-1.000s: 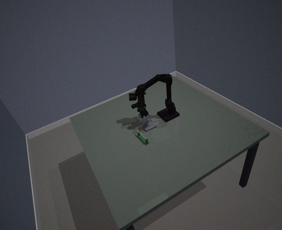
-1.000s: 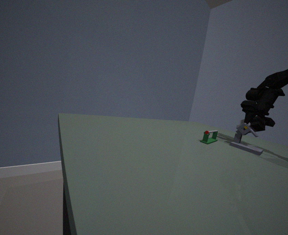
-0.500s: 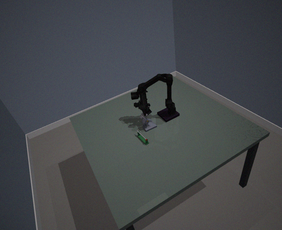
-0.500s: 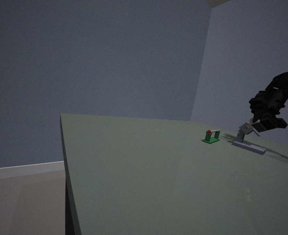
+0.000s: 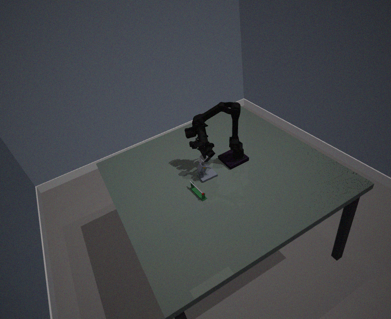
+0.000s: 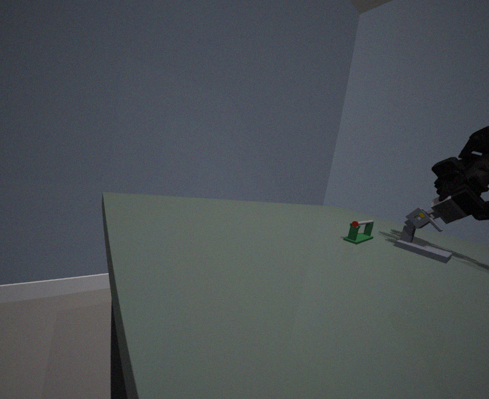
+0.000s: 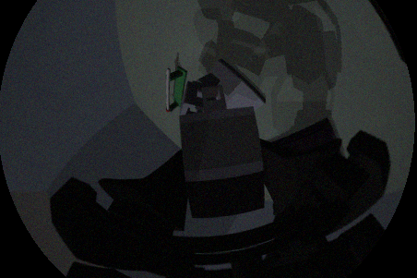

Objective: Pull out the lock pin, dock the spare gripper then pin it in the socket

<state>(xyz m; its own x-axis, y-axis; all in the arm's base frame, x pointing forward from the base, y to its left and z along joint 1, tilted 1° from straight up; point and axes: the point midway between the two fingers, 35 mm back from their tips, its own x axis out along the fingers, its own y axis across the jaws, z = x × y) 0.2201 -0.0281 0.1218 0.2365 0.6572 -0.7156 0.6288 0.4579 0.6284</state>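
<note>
My gripper tip is now 15 cm short of the green cradle, 13 cm to the right of it and 10 cm above it. The rest, counted from my gripper tip: grey mount 7 cm below, 4 cm ahead, 2 cm to the left; spare gripper 1 cm to the right, 1 cm above.
</note>
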